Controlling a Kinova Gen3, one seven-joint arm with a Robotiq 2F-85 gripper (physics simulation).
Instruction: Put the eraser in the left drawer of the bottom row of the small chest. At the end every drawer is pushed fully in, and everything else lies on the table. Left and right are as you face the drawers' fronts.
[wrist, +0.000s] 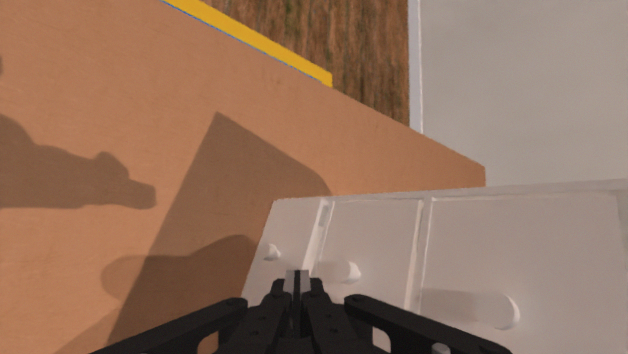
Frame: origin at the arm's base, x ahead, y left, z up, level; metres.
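Seen in the pictures: gripper, fingertip midpoint: (297, 286).
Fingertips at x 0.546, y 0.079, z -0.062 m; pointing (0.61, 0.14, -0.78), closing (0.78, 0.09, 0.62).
Note:
Offsets run from my fingertips to a thing's top centre. "spot": to the spot under its first point. Level surfaces: height alone.
The small white chest {dy -0.022, dx +0.154, dz +0.028 m} (416, 250) stands at the lower right of the wrist view. Three of its drawer fronts show, each with a round knob: the lowest front {dy +0.002, dx +0.070, dz -0.077 m} (290, 220), the middle front {dy -0.002, dx +0.079, dz +0.028 m} (375, 225) and the large near front {spot: dy +0.034, dx +0.086, dz +0.095 m} (525, 245). A narrow dark gap shows beside the lowest front, and I cannot tell whether that drawer is fully in. The middle and near fronts look flush. My gripper (297, 286) is shut and empty, in front of the fronts, and hides part of the lower two. The eraser does not show, and the drawers' insides are hidden.
The orange-brown table top {dz -0.177 m} (125, 75) carries shadows of the chest and the arm. A yellow strip (255, 37) with a thin blue edge lies along the table's far edge. Beyond it are the dark wooden floor (360, 50) and a grey wall (525, 75).

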